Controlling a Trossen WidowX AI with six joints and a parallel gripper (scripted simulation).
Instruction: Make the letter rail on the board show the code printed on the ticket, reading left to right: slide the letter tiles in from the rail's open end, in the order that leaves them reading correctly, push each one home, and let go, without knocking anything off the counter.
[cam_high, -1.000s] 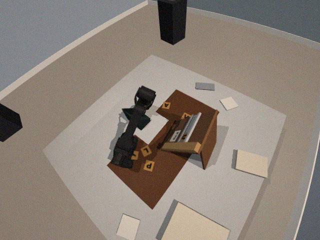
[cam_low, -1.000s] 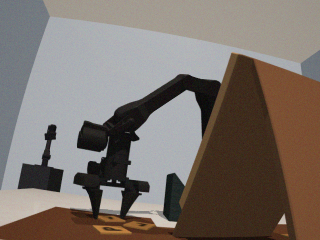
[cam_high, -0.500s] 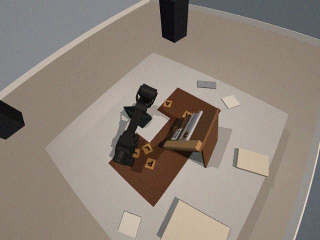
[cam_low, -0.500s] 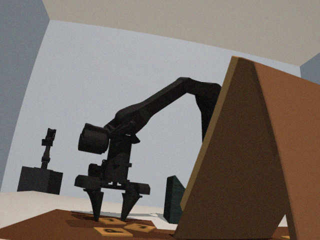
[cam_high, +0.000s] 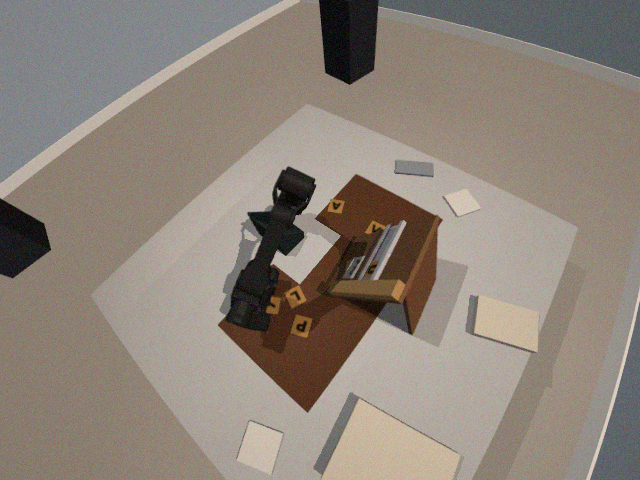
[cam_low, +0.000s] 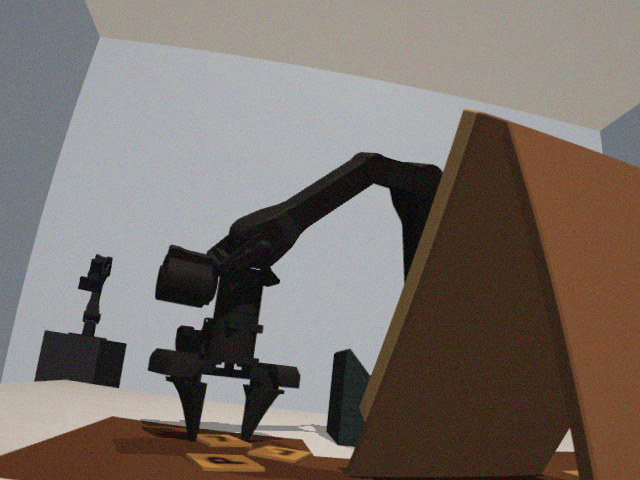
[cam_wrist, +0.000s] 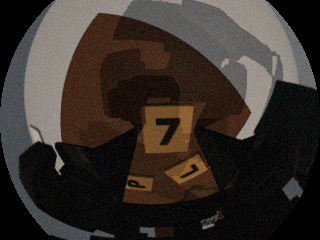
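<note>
Now: gripper tip right at the letter tile. Round my gripper tip: white ticket (26 cm to the left, 12 cm ahead, 9 cm above); then brown mat (23 cm to the left, 3 cm ahead); then grey slab (78 cm to the left, 3 cm behind).
</note>
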